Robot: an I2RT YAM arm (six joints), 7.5 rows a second.
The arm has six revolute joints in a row. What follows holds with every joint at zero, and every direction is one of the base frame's.
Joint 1 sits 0.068 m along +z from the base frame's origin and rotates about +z.
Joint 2 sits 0.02 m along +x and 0.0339 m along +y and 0.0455 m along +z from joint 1 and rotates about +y.
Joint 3 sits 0.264 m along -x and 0.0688 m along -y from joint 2 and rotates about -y.
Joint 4 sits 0.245 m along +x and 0.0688 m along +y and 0.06 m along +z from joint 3 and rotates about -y.
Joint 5 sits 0.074 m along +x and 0.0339 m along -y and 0.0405 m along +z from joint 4 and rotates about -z.
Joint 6 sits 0.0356 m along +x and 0.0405 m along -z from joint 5 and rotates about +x.
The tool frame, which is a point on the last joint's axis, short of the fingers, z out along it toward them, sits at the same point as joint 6; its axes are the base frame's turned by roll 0, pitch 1.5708 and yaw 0 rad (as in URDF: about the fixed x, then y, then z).
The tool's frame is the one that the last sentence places.
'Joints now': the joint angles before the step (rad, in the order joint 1, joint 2, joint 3, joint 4, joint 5, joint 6). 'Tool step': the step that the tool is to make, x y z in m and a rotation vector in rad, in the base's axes. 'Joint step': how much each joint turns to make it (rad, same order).
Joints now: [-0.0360 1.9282 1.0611 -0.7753 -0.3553 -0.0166]
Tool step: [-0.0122 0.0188 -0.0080 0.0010 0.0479 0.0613]
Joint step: [0.0617 0.0000 -0.0423 -0.0055 -0.0008 0.0004]
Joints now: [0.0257 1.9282 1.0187 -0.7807 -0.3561 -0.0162]
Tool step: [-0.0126 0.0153 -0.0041 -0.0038 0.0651 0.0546]
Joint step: [0.0547 0.0000 -0.0263 -0.0388 0.0003 0.0001]
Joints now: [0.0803 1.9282 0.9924 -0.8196 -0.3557 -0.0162]
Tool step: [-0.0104 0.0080 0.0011 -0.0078 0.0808 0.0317]
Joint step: [0.0318 0.0000 -0.0043 -0.0768 0.0000 0.0001]
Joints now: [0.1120 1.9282 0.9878 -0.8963 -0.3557 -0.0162]
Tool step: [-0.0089 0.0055 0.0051 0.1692 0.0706 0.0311]
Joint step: [0.0049 0.0000 -0.0001 -0.0876 -0.1599 -0.0867]
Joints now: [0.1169 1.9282 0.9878 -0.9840 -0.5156 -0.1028]
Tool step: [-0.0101 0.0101 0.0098 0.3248 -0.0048 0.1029]
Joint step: [0.0146 0.0000 0.0001 -0.1144 -0.2614 -0.2619]
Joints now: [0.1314 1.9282 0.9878 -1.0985 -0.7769 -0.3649]
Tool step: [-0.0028 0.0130 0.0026 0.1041 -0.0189 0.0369]
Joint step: [0.0424 0.0000 0.0003 -0.0096 -0.0916 -0.0597]
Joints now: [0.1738 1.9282 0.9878 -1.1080 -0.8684 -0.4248]
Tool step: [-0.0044 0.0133 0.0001 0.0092 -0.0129 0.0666]
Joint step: [0.0534 0.0002 0.0001 -0.0028 0.0004 -0.0227]
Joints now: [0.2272 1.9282 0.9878 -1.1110 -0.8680 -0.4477]
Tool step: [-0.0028 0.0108 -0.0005 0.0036 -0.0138 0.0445]
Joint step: [0.0428 -0.0001 0.0003 0.0121 0.0007 -0.0024]
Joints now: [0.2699 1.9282 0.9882 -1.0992 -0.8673 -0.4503]
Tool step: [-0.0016 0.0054 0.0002 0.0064 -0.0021 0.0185]
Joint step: [0.0210 0.0000 0.0010 0.0024 -0.0061 -0.0004]
